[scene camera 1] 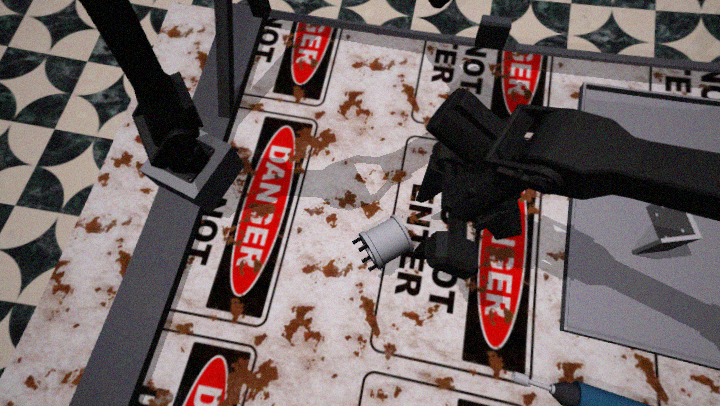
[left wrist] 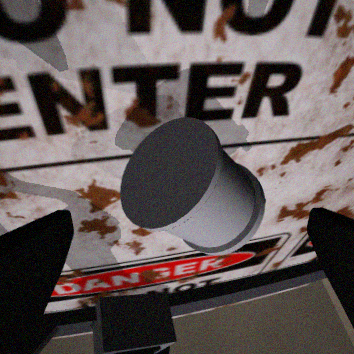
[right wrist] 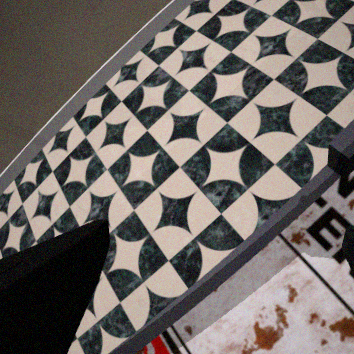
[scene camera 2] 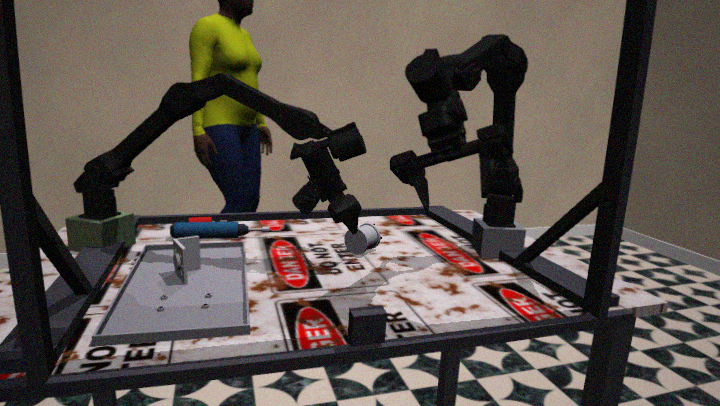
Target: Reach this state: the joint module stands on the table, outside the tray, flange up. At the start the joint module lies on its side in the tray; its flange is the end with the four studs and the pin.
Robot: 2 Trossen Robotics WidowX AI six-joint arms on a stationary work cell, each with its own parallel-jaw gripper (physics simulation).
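Where they show: left gripper, fingertip midpoint: [scene camera 1: 416, 227] [left wrist: 191, 220] [scene camera 2: 348, 223]; right gripper, fingertip midpoint: [right wrist: 228, 235] [scene camera 2: 454, 202]; left arm's base at its link origin: [scene camera 2: 100, 215]; right arm's base at its link origin: [scene camera 1: 186, 157] [left wrist: 133, 352] [scene camera 2: 498, 223].
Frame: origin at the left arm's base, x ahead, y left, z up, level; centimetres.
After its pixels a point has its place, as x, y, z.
The joint module [scene camera 1: 387, 241] @(56.1, 20.7, -1.5) [scene camera 2: 360, 240] @(57.0, 17.0, -3.8) [left wrist: 190, 185] @(54.6, 17.8, -2.4), a light grey cylinder, lies on its side on the table [scene camera 1: 322, 237] @(65.1, 26.1, -7.5), outside the tray. Its dark studs [scene camera 1: 365, 253] @(58.0, 23.1, -6.7) point toward the lower left in scene camera 1; the left wrist view shows its blank end. My left gripper [scene camera 1: 421, 219] @(54.1, 16.7, -0.1) [scene camera 2: 343, 221] @(54.1, 16.7, -0.1) [left wrist: 191, 220] @(54.1, 16.7, -0.1) is open and empty, low beside the blank end; the module appears beyond and between its fingers in the wrist view. Contact cannot be told. My right gripper [right wrist: 228, 235] @(79.1, -11.7, 13.2) is open and empty, raised away from the module; in scene camera 2 one finger shows.
The grey tray [scene camera 1: 594, 307] @(28.6, 6.4, -7.1) [scene camera 2: 171, 332] @(41.7, -29.6, -6.1) holds an angled bracket [scene camera 1: 675, 229] @(27.9, -8.8, -3.1) [scene camera 2: 189, 257] @(28.1, -6.1, -4.2) and several small screws [scene camera 2: 163, 297] @(32.0, -19.1, -6.6). A blue screwdriver [scene camera 1: 600, 395] @(23.0, 16.7, -3.7) [scene camera 2: 206, 229] @(18.8, 13.7, -4.7) lies beyond the tray in scene camera 2. A dark block [scene camera 1: 493, 32] @(68.2, -19.9, -3.1) [scene camera 2: 367, 325] @(69.0, -22.1, -3.6) stands at the table frame. A person [scene camera 2: 226, 100] stands behind.
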